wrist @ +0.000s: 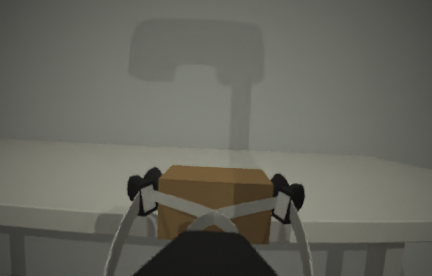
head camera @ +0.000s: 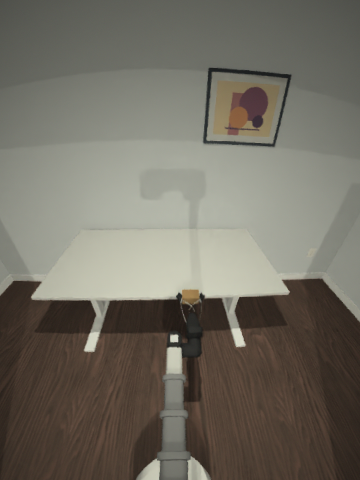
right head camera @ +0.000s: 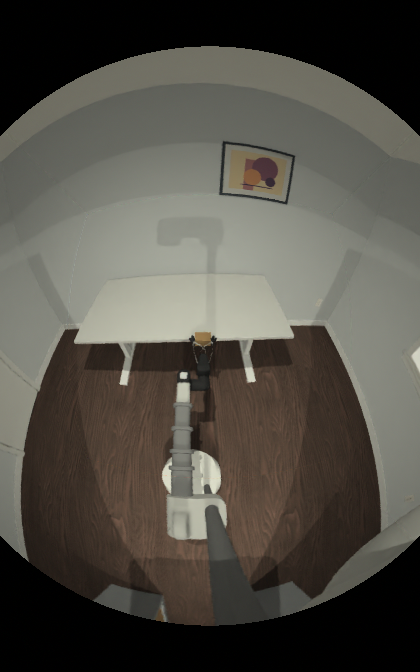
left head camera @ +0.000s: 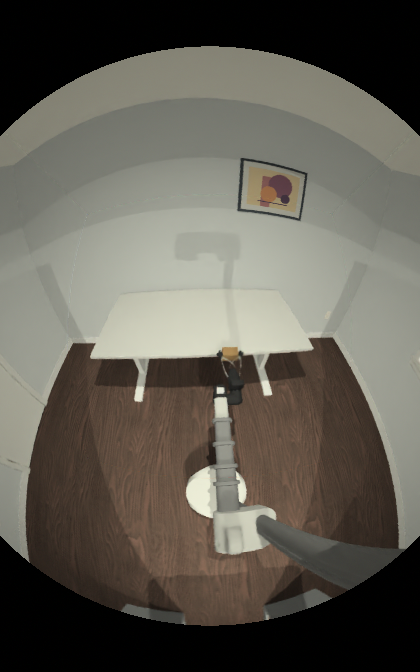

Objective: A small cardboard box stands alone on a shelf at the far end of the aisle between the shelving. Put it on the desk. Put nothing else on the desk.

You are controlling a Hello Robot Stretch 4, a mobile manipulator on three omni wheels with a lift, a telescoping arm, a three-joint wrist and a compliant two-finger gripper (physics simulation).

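Frame: origin at the robot's base, x right, y ahead, z up, level; centimetres.
Where they show: gripper, fingertip midpoint: [wrist: 215,186] [head camera: 190,293].
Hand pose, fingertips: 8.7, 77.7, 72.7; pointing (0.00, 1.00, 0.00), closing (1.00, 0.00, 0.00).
After its pixels a point has its place, as x, y, z.
The small cardboard box [head camera: 190,294] @[8.6, 75.5, 74.3] [left head camera: 230,352] [right head camera: 202,336] [wrist: 215,192] @[8.7, 73.1, 73.3] is brown and held level between the two fingertips. My gripper [head camera: 190,297] @[8.7, 77.7, 72.7] [left head camera: 230,354] [right head camera: 203,339] [wrist: 215,186] @[8.7, 77.7, 72.7] is shut on it, with a black fingertip at each side. The white desk [head camera: 135,260] @[-27.7, 109.6, 69.3] [left head camera: 165,325] [right head camera: 150,310] [wrist: 75,175] @[-14.5, 93.8, 69.3] stands against the wall. The box is at the desk's front edge, right of its middle in the head view, and overlaps that edge in every view. The box's underside is hidden, and I cannot tell its exact gap from the desk.
A framed picture [head camera: 246,107] @[47.9, 157.9, 164.3] [left head camera: 272,189] [right head camera: 257,172] hangs on the wall above the desk. Desk legs [head camera: 95,327] [right head camera: 247,362] stand under the top. Pale grey furniture tops [left head camera: 155,614] [right head camera: 131,600] show behind the robot at the bottom. Walls stand at both sides.
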